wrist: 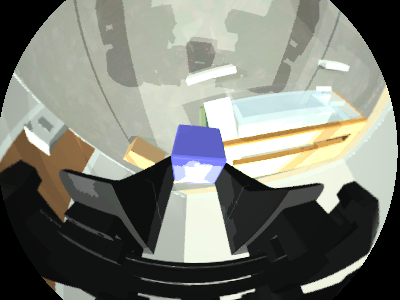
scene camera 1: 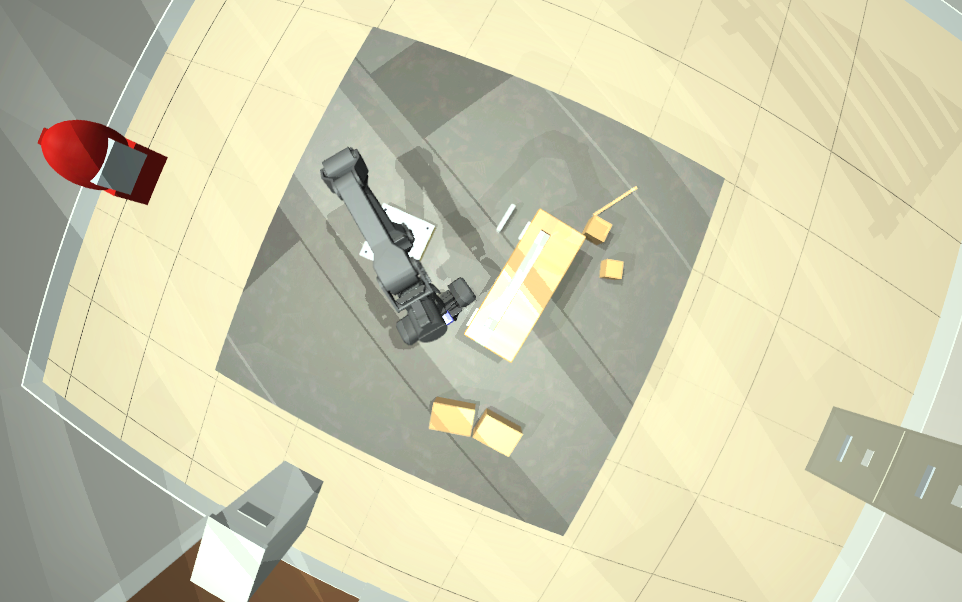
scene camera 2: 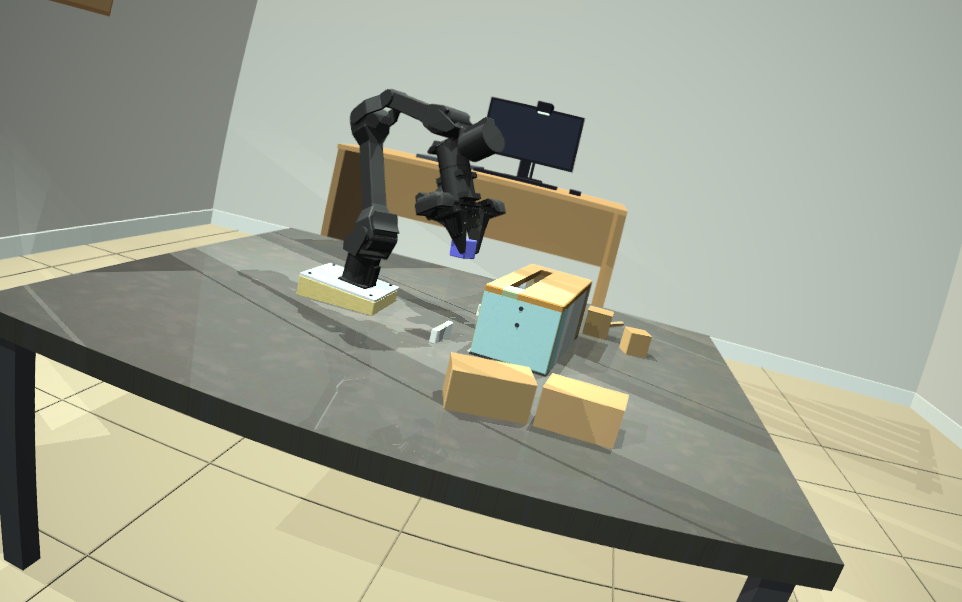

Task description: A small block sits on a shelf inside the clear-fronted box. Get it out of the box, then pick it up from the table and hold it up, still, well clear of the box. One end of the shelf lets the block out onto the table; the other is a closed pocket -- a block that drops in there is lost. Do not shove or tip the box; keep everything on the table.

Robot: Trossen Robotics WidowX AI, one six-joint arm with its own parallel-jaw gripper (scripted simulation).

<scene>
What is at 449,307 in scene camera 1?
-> My gripper.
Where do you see a clear-fronted box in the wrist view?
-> At 267,134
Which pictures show my gripper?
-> The wrist view, scene camera 1 and scene camera 2: all of them.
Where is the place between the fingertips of my gripper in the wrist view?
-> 195,160
</scene>
